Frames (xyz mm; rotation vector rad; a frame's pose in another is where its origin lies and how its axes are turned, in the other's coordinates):
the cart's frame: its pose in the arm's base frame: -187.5 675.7 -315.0 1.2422 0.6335 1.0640
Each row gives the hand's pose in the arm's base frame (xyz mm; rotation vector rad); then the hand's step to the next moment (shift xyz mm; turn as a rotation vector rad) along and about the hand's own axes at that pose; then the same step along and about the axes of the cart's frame.
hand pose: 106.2 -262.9 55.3 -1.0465 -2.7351 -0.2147
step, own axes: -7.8 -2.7 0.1 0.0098 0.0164 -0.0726
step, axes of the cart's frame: -5.0 -3.0 5.8 0.0200 0.0662 0.0292
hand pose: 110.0 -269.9 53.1 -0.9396 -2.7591 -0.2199
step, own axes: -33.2 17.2 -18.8 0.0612 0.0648 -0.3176
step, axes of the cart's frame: 8.9 -0.8 40.9 0.0852 0.2989 0.1106
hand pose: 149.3 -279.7 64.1 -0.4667 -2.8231 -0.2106
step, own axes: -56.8 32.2 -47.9 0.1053 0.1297 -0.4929
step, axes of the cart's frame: 39.5 9.1 70.1 0.1605 0.4685 0.1601
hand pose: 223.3 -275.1 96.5 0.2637 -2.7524 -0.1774
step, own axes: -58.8 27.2 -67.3 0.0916 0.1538 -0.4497
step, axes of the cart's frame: 67.0 21.1 61.6 0.1783 0.4307 0.1302
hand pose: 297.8 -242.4 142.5 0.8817 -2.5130 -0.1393
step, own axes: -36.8 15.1 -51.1 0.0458 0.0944 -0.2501
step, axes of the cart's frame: 55.4 19.8 27.1 0.1077 0.2398 0.0667
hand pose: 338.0 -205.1 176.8 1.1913 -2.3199 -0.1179
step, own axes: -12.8 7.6 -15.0 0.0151 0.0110 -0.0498
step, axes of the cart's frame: 20.0 6.7 1.9 0.0142 0.0472 0.0199
